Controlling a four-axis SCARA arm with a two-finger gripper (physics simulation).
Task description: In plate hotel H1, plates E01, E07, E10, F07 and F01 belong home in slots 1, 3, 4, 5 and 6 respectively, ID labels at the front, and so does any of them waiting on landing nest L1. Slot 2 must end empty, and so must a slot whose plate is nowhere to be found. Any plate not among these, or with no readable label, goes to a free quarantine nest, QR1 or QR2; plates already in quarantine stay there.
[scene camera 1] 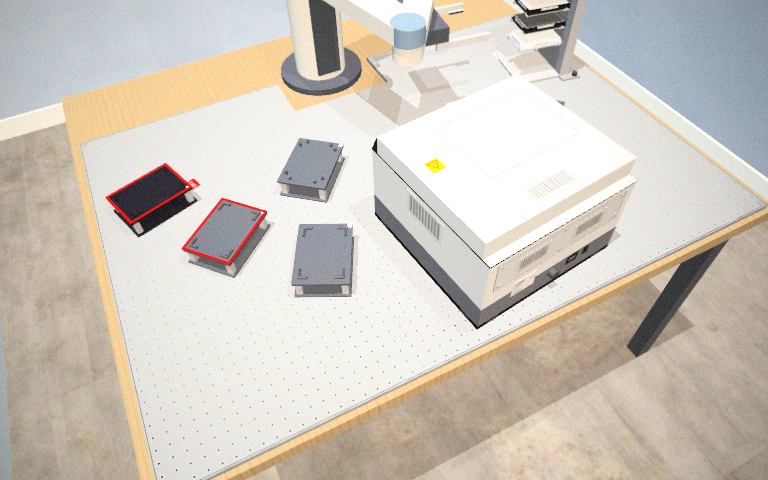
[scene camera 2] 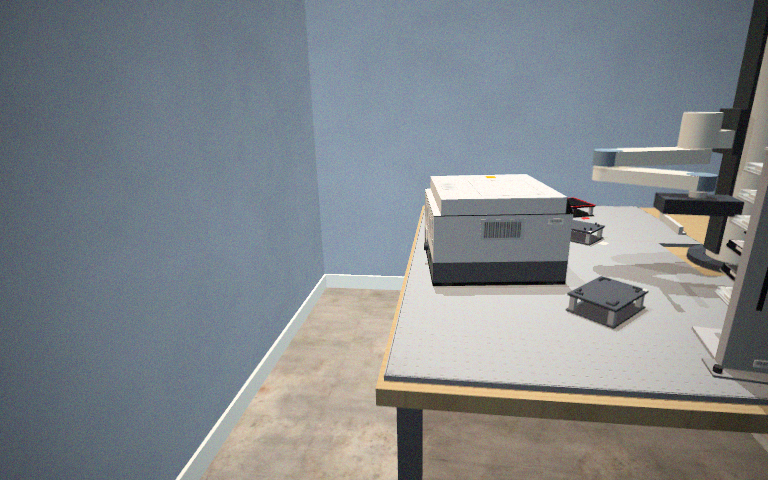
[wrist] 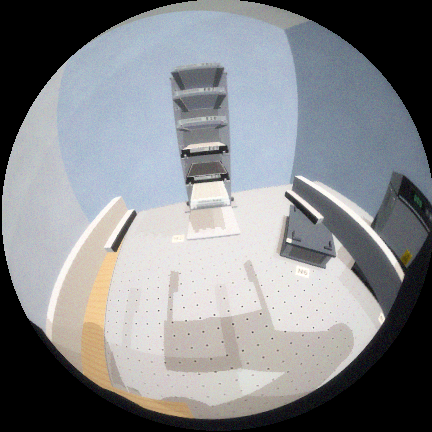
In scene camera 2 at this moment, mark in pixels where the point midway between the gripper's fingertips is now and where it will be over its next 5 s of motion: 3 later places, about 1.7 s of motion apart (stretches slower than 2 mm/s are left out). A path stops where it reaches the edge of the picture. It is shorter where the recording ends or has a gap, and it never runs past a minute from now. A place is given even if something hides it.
My gripper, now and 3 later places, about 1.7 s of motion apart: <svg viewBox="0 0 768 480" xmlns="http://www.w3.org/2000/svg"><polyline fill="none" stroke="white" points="720,232 737,203 746,267 766,276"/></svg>
